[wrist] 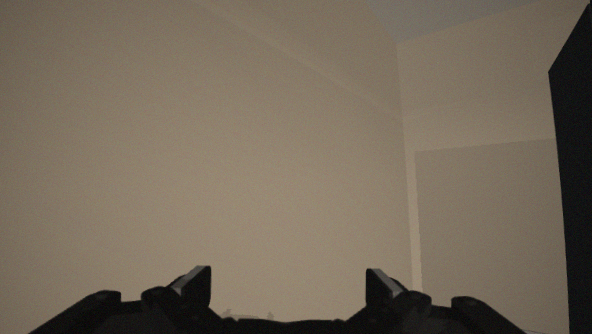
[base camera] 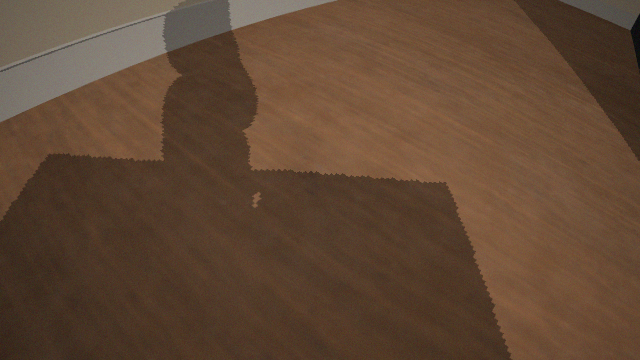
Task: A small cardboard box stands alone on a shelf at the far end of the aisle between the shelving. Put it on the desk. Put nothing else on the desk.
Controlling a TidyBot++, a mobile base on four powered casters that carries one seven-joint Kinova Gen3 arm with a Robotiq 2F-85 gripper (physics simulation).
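Places are measured from the arm's base along level axes (x ahead, y left, z up), in millimetres.
Pixels of known places: gripper, fingertip midpoint: (wrist: 288,285).
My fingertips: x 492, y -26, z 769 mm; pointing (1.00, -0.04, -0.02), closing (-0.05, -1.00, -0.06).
Note:
Behind a point stands the place of what it marks.
My gripper (wrist: 288,285) {y -26, x 492, z 769 mm} is open, with its two fingers wide apart at the bottom of the wrist view and a bare wall behind them. The small cardboard box, its shelf and the desk do not show in the base camera view or in the wrist view.
A beige wall (wrist: 225,150) {y 127, x 1089, z 923 mm} with a white baseboard (base camera: 100,65) {y 400, x 729, z -370 mm} runs along the left. It meets another wall (wrist: 480,100) {y -1576, x 2247, z 1390 mm} at a corner. A tall dark panel (wrist: 580,175) {y -1590, x 1591, z 790 mm} (base camera: 636,42) {y -1599, x 1602, z -374 mm} stands at the right edge. The robot's shadow lies on the wooden floor (base camera: 400,100) {y -197, x 715, z -397 mm}.

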